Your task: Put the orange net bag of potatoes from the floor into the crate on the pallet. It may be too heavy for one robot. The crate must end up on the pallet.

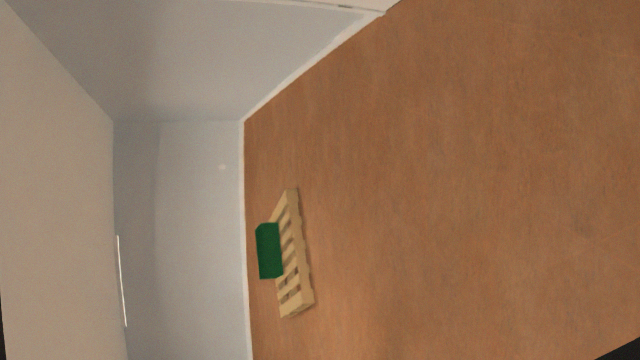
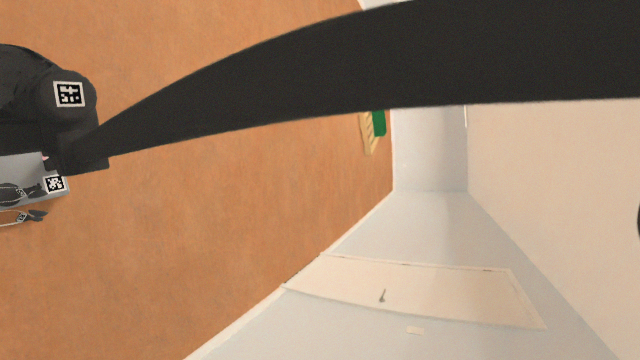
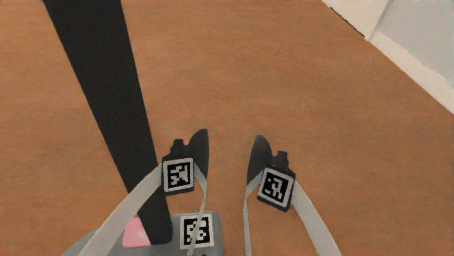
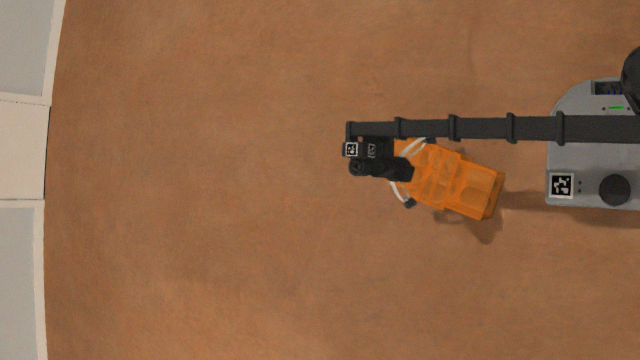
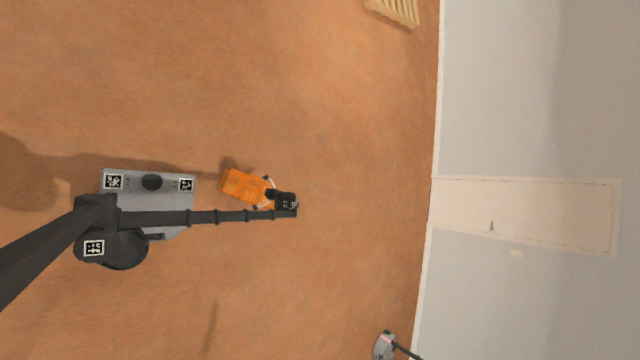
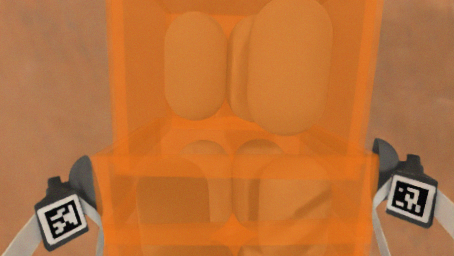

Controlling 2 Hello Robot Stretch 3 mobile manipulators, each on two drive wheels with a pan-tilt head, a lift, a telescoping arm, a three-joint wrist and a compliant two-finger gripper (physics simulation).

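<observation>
The orange net bag of potatoes (image 4: pixel 477 192) (image 5: pixel 235 185) (image 6: pixel 290 65) lies on the floor in front of r2's base. The r2 gripper (image 4: pixel 419 171) (image 5: pixel 261 192) (image 6: pixel 231 165) is spread wide over one end of the bag, one finger close against each side; I cannot tell how firmly they touch. The r1 gripper (image 3: pixel 231 137) (image 2: pixel 41 202) is partly open and empty, over the floor beside its own base, far from the bag. The green crate (image 1: pixel 269 250) (image 2: pixel 379 123) sits on the wooden pallet (image 1: pixel 302 250) (image 2: pixel 369 146) (image 5: pixel 410 19). The crate's inside is hidden.
The r2 base (image 5: pixel 150 202) (image 4: pixel 560 157) stands near the bag, its arm extended above the bag. The r1 base (image 5: pixel 384 347) stands near the wall with the door (image 5: pixel 525 215) (image 2: pixel 430 290). The pallet stands near a wall.
</observation>
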